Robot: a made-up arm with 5 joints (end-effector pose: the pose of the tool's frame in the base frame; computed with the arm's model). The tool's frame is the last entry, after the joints.
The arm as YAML. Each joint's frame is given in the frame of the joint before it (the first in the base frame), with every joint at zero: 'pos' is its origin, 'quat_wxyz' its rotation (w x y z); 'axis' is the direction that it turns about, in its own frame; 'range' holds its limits. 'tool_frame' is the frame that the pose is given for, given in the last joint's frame.
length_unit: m
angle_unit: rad
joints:
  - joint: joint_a
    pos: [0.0, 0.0, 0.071]
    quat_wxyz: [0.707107, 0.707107, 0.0, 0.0]
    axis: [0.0, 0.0, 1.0]
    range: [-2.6, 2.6]
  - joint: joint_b
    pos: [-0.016, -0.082, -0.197]
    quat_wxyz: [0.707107, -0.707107, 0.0, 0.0]
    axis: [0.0, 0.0, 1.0]
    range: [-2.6, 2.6]
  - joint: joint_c
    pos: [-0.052, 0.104, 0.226]
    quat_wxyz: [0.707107, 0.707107, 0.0, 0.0]
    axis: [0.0, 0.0, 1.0]
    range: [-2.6, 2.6]
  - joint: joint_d
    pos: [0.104, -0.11, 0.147]
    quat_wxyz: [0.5, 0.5, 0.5, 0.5]
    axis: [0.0, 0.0, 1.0]
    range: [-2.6, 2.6]
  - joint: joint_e
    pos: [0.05, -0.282, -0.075]
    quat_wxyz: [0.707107, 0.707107, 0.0, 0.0]
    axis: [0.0, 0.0, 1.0]
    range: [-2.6, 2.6]
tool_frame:
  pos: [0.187, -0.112, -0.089]
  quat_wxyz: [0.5, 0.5, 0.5, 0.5]
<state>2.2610 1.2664 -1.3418 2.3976 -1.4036</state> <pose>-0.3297 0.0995 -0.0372 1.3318 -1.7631 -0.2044</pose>
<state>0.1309 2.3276 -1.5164 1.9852 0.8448</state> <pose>0.2923 0.3809 0.1575 -0.3959 2.2871 0.1815</pose>
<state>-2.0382 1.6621 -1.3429 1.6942 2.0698</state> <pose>-0.1169 0.2842 0.0161 -0.1832 -0.5773 -0.1425</pose>
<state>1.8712 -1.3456 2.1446 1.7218 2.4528</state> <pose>-0.2464 0.4297 -0.1306 -0.4902 -0.9705 -0.5163</pose>
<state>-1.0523 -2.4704 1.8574 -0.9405 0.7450</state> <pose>0.2799 -0.0458 0.0762 2.4830 0.3429 1.4590</pose>
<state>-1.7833 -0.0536 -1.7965 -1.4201 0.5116</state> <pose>0.2420 0.4641 0.3392 0.0483 -1.7893 -1.6352</pose>
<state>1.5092 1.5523 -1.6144 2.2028 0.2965</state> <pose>-0.1504 0.0305 0.4300 0.6540 0.3319 0.0344</pose>
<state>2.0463 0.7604 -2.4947 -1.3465 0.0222</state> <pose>-0.2177 0.2719 -0.3514 -1.8780 0.7559 -0.1597</pose>
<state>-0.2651 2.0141 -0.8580 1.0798 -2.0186</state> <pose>-0.0565 0.0244 0.3056 1.0051 -0.1794 0.5804</pose>
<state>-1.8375 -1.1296 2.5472 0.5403 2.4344</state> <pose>0.2868 0.4633 -0.0123 -1.0370 1.8346 -0.1553</pose>
